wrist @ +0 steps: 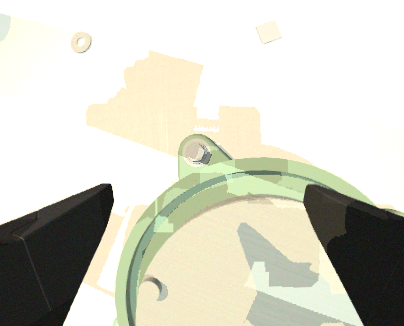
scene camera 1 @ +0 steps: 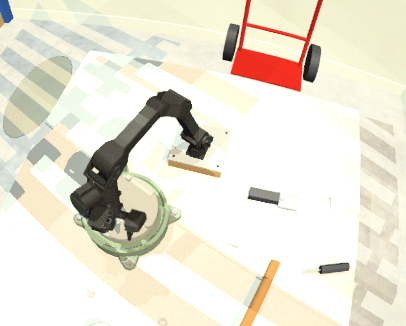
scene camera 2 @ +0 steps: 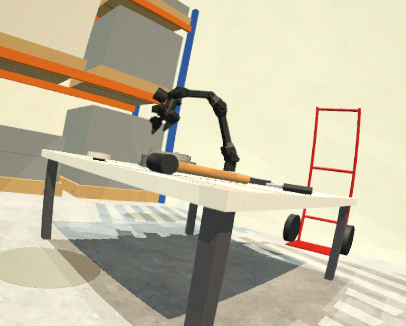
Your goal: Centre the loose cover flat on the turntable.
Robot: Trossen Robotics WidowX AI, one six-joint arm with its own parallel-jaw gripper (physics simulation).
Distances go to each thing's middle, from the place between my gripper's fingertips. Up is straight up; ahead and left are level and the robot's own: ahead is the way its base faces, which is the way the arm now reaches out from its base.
Labels:
My hand is 60 mm short of the orange-handled hammer (scene camera 2: 168, 164), 430 mm to the right of it and 140 mm above it.

